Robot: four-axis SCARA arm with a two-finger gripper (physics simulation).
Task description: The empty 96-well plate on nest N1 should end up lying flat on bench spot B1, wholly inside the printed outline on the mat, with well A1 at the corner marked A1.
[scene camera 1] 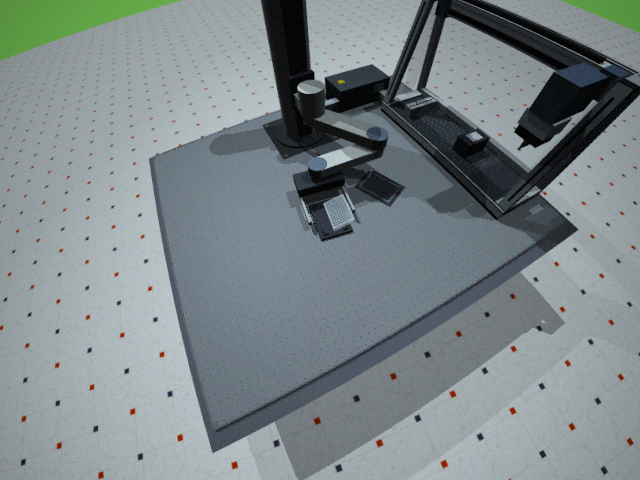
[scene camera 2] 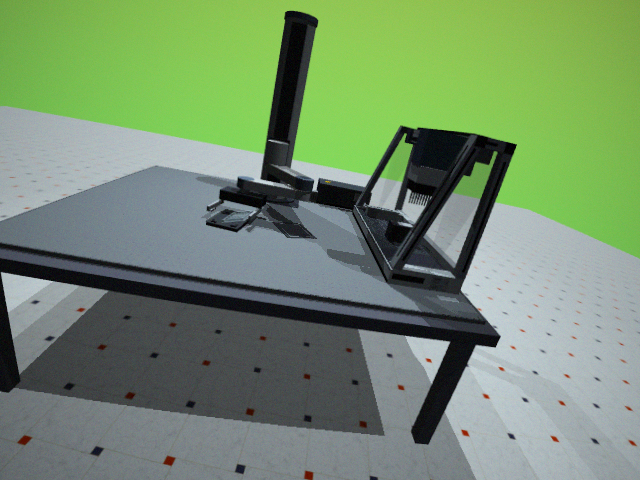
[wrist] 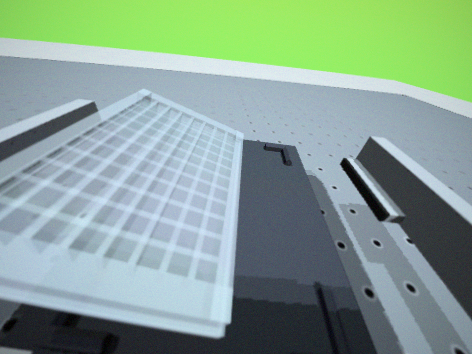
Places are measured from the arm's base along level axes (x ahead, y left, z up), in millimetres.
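Where they show: gripper, fingertip midpoint: (scene camera 1: 332,217) (scene camera 2: 228,213) (wrist: 232,134); arm's base at its link origin: (scene camera 1: 300,133) (scene camera 2: 271,198).
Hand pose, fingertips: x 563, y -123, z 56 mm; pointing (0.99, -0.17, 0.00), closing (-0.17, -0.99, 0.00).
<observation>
Things, the pixels of their centre, and the offset from my fingertips. "pt": a spot on its surface instead. Level surfaces: height alone.
- clear 96-well plate at the middle of its body: (wrist: 165,164) (scene camera 1: 338,211) (scene camera 2: 238,216) dz -11, dx -17, dy +37 mm
- dark nest N1 at the middle of its body: (wrist: 224,202) (scene camera 1: 330,217) (scene camera 2: 229,220) dz -34, dx -23, dy +4 mm
- dark mat with a printed outline, surface height: dz -41 mm
- black box at a spot on its surface: (scene camera 2: 340,193) pt dz +37, dx -597, dy +496 mm
- small dark block at a spot on its surface: (scene camera 1: 467,145) pt dz +69, dx -10, dy +638 mm
The clear 96-well plate (scene camera 1: 339,212) (scene camera 2: 235,215) (wrist: 125,200) lies askew over the dark nest N1 (scene camera 1: 325,229) (scene camera 2: 219,224) (wrist: 280,215), shifted to one side and seemingly tilted. A strip of the nest's top with a corner locator shows beside it. My gripper (scene camera 1: 332,216) (scene camera 2: 231,210) (wrist: 232,134) is open around plate and nest. In the wrist view the plate lies close to the left finger, and a wide gap parts it from the right finger; contact on the left is unclear. The dark mat with a printed outline (scene camera 1: 379,187) (scene camera 2: 295,229) lies beside the nest; its A1 mark is unreadable.
The arm's column (scene camera 1: 289,67) (scene camera 2: 292,82) stands behind the nest. A black box (scene camera 1: 356,86) (scene camera 2: 340,193) stands at the back. A framed pipetting machine stands on the right, with its base rail (scene camera 1: 439,160) along the table and a small dark block (scene camera 1: 467,145) on its deck.
</observation>
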